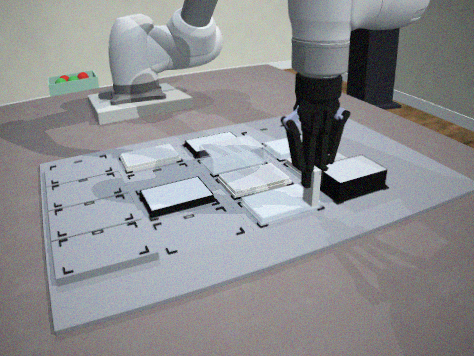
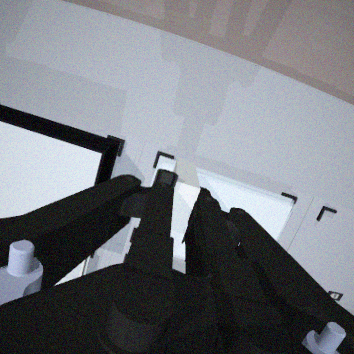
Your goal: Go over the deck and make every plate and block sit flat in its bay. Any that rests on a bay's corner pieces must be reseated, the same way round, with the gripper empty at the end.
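My gripper (image 1: 313,175) (image 2: 180,176) is shut on a pale upright bar (image 1: 313,191) (image 2: 187,172). The bar's lower end is at the right end of the front white plate (image 1: 272,204) (image 2: 245,200); contact is unclear. Black corner pieces show beside this plate. A tall black-sided block (image 1: 355,172) (image 2: 45,172) stands to its right. A cream-edged plate (image 1: 255,179) lies behind, and a lower black-sided block (image 1: 177,194) to the left. Farther back are a cream plate (image 1: 150,156), a black-edged one (image 1: 212,142) and a pale one (image 1: 232,156). Small tilts cannot be told.
The grey deck (image 1: 200,277) has corner-marked bays at the left. A white plate (image 1: 278,148) lies behind my fingers, which partly hide that area. The other arm's base (image 1: 145,105) and a green box of balls (image 1: 74,87) are at the back.
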